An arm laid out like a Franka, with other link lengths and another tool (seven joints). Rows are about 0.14 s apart.
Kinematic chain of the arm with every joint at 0, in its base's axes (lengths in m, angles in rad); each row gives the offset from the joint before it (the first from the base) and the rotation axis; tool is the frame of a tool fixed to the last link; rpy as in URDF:
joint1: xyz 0 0 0.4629 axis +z
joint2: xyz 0 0 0 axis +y
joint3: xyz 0 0 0.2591 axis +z
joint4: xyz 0.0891 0 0 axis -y
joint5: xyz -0.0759 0 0.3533 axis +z
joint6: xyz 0 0 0 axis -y
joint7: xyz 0.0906 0 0 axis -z
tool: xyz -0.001 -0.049 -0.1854 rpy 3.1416 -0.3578 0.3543
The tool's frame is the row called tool.
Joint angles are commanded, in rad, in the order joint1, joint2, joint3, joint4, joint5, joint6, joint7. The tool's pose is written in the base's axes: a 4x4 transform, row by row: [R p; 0 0 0 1], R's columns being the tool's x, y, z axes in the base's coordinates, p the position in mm. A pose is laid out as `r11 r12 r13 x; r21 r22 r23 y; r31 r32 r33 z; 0 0 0 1`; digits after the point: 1 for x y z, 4 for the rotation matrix.
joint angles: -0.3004 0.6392 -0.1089 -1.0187 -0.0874 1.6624 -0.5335
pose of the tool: 0.8334 0.4888 0.2580 627.1; 0.4979 -0.8666 0.0335 -317.0; 0.2400 0.1005 -0.9656 487.8; 0 0 0 1
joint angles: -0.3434 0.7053 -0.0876 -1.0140 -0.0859 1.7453 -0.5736
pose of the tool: 0.8162 0.5091 0.2731 636.2; 0.5181 -0.8542 0.0437 -338.0; 0.2555 0.1058 -0.9610 451.6; 0 0 0 1
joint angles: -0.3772 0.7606 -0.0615 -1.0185 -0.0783 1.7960 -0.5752
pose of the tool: 0.8204 0.5025 0.2730 638.5; 0.5053 -0.8605 0.0655 -347.6; 0.2678 0.0842 -0.9598 413.6; 0 0 0 1
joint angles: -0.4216 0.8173 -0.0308 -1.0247 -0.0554 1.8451 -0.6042
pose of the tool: 0.8171 0.5069 0.2745 637.4; 0.4967 -0.8608 0.1110 -358.6; 0.2925 0.0457 -0.9552 372.3; 0 0 0 1
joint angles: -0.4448 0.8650 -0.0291 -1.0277 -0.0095 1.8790 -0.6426
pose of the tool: 0.8140 0.5108 0.2766 634.1; 0.4857 -0.8597 0.1583 -366.2; 0.3186 0.0055 -0.9479 337.8; 0 0 0 1
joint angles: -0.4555 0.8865 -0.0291 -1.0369 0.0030 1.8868 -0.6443
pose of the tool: 0.8251 0.4993 0.2643 627.6; 0.4684 -0.8662 0.1742 -369.8; 0.3159 -0.0199 -0.9486 318.2; 0 0 0 1
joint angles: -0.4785 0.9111 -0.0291 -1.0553 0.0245 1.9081 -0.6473
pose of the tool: 0.8409 0.4745 0.2601 616.3; 0.4363 -0.8789 0.1928 -379.5; 0.3201 -0.0486 -0.9461 293.3; 0 0 0 1
